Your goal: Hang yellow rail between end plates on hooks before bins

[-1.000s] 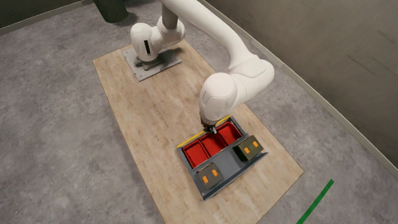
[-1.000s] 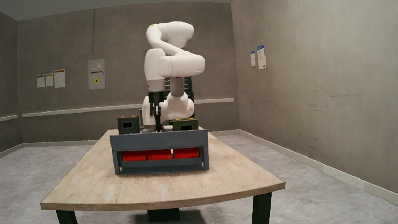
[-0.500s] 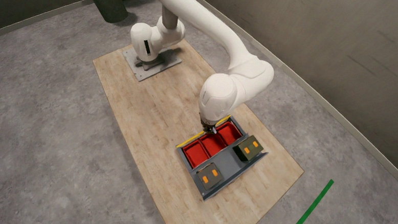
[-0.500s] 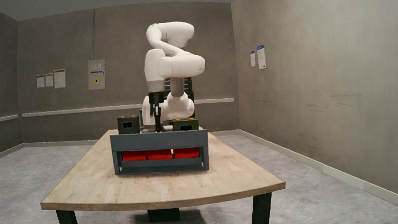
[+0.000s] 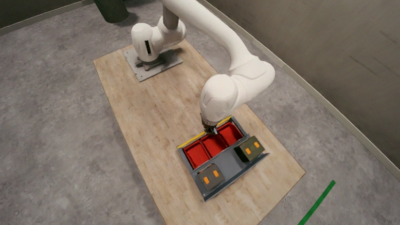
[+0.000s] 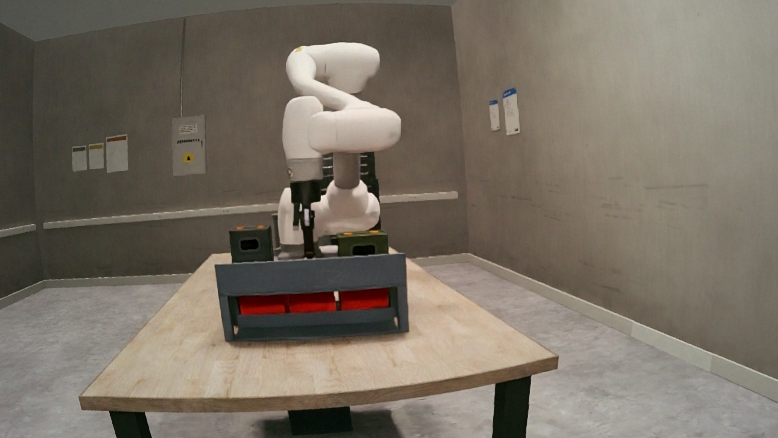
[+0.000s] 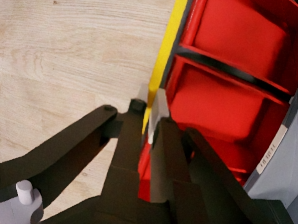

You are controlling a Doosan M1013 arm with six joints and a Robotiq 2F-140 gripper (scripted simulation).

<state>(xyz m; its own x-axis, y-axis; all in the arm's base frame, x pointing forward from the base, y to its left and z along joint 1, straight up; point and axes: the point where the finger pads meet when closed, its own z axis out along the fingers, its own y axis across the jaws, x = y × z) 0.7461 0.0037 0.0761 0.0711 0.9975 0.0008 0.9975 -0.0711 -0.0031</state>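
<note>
Now: the yellow rail 30 mm below my hand. Round my hand: dark box 190 mm ahead, 130 mm to the right, 70 mm above.
</note>
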